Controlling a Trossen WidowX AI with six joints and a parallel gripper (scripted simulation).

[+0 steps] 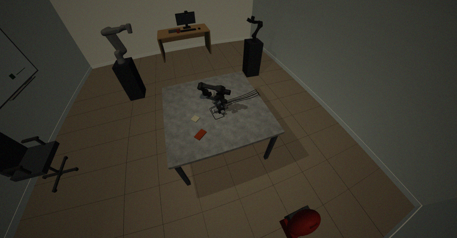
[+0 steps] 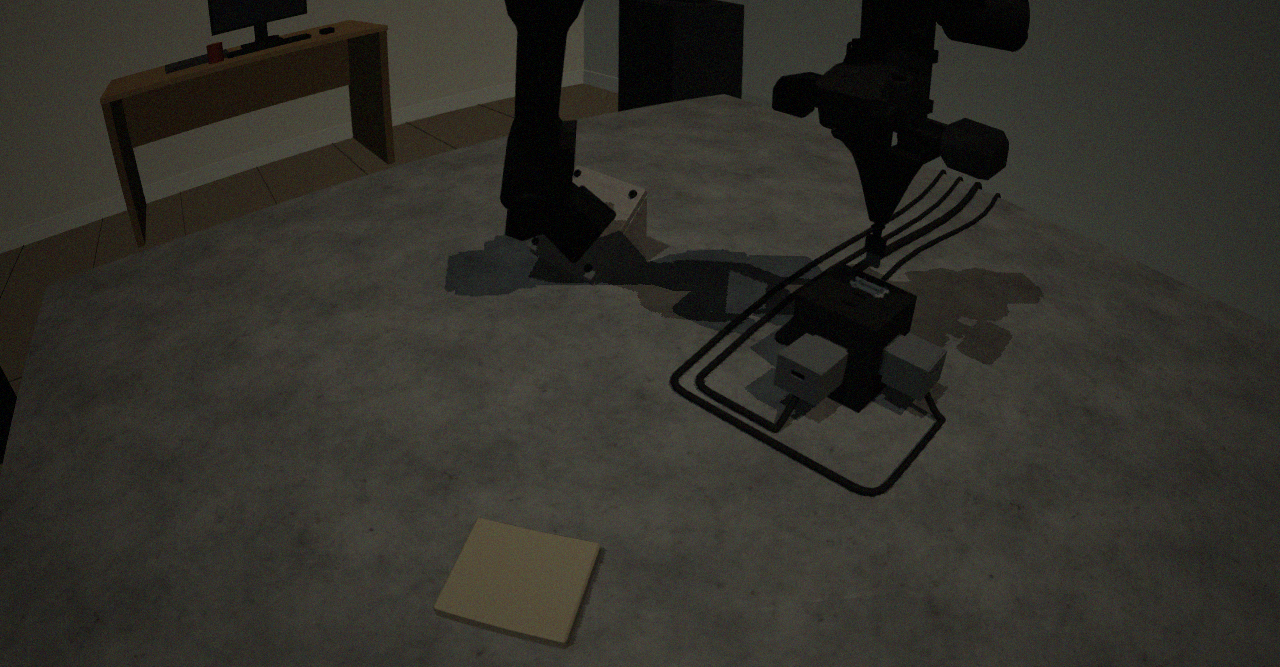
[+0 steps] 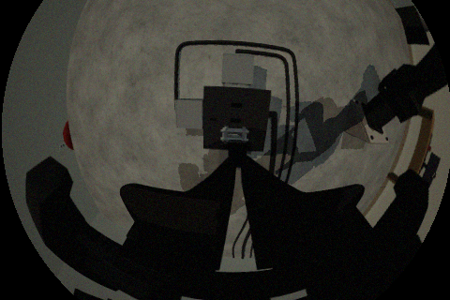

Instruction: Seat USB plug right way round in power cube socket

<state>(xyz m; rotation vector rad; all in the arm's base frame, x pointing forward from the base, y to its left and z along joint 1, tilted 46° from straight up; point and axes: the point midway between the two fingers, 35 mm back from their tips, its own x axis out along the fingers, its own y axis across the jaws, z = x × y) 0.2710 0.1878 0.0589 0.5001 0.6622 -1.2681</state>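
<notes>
Right now the USB plug is 2 cm below my gripper tip. Also, from my gripper tip: beige pad: 4 cm ahead, 34 cm to the right, 13 cm below.
</notes>
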